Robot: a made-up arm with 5 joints.
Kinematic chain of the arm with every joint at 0, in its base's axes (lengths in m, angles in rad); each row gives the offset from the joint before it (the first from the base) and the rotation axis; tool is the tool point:
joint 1: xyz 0 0 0.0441 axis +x
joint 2: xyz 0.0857 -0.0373 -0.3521 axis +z
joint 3: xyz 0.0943 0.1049 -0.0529 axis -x
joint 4: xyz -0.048 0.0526 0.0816 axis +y
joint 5: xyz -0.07 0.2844 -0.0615 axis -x
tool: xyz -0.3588 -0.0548 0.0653
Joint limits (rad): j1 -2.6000..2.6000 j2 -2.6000..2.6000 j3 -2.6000..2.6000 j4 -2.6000..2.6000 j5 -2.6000..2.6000
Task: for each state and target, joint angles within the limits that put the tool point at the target. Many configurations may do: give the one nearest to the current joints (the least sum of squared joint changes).
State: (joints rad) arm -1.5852 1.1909 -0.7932 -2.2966 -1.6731
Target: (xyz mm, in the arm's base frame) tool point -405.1 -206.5 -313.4
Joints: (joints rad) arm -1.2827 1.6953 -0.9503 -2.1193 -1.7836
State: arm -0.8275 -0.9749 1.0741 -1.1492 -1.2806
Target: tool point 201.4 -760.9 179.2
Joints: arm -1.3412 -0.5695 1.4135 -1.8089 -1.3015
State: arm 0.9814 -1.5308 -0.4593 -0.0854 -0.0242
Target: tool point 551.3 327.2 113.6
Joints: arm 1.1206 -1.9034 -0.3488 -0.1067 0.0964
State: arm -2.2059 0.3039 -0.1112 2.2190 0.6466
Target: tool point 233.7 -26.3 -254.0
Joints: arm -2.1872 0.3295 -0.3865 1.9737 0.5829
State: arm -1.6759 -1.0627 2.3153 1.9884 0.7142
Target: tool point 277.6 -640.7 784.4
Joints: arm -2.0934 -1.1706 2.5146 2.2581 0.6918
